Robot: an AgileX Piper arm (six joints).
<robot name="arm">
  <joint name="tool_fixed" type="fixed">
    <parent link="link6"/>
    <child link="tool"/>
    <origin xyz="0 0 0" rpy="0 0 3.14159"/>
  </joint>
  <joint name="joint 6" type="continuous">
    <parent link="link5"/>
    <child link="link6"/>
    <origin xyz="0.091 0 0" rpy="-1.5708 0 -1.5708"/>
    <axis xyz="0 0 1"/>
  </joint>
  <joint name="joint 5" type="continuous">
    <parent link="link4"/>
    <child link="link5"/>
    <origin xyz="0 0 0" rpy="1.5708 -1.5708 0"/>
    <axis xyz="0 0 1"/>
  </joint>
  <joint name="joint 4" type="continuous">
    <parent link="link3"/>
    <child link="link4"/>
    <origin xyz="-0.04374 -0.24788 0" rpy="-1.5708 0 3.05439"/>
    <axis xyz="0 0 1"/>
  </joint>
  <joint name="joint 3" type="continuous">
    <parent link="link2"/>
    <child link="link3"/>
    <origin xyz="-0.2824 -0.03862 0" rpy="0 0 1.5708"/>
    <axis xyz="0 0 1"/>
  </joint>
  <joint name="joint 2" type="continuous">
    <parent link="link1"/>
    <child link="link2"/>
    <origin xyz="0 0 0" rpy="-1.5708 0 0"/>
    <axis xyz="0 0 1"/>
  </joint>
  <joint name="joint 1" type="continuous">
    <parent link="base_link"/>
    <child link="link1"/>
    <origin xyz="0 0 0.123"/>
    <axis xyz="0 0 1"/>
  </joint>
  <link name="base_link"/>
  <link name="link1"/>
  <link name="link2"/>
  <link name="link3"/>
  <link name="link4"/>
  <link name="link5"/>
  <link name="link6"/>
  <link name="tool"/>
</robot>
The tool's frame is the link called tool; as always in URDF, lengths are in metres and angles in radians. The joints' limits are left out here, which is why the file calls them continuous.
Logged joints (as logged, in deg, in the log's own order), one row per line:
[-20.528, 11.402, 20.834, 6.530, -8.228, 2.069]
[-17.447, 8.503, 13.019, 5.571, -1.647, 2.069]
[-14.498, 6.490, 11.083, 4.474, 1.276, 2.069]
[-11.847, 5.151, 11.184, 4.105, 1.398, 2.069]
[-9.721, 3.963, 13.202, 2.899, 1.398, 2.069]
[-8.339, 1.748, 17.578, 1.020, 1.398, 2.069]
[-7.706, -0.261, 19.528, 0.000, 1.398, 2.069]
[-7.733, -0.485, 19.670, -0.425, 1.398, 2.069]
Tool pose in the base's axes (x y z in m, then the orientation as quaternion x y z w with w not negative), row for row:
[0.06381, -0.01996, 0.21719, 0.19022, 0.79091, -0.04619, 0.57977]
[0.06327, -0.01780, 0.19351, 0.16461, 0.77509, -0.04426, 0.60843]
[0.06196, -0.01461, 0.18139, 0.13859, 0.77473, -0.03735, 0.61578]
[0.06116, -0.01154, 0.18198, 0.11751, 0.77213, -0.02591, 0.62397]
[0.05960, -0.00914, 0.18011, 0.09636, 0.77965, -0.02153, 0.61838]
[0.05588, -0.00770, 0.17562, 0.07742, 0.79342, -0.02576, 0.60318]
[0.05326, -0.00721, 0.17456, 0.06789, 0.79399, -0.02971, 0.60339]
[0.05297, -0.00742, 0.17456, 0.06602, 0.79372, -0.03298, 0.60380]
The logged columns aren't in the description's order. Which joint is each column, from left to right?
Columns, left to right: joint 1, joint 2, joint 5, joint 4, joint 3, joint 6.
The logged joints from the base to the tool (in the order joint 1, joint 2, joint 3, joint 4, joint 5, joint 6), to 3 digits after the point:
[-20.528, 11.402, -8.228, 6.530, 20.834, 2.069]
[-17.447, 8.503, -1.647, 5.571, 13.019, 2.069]
[-14.498, 6.490, 1.276, 4.474, 11.083, 2.069]
[-11.847, 5.151, 1.398, 4.105, 11.184, 2.069]
[-9.721, 3.963, 1.398, 2.899, 13.202, 2.069]
[-8.339, 1.748, 1.398, 1.020, 17.578, 2.069]
[-7.706, -0.261, 1.398, 0.000, 19.528, 2.069]
[-7.733, -0.485, 1.398, -0.425, 19.670, 2.069]

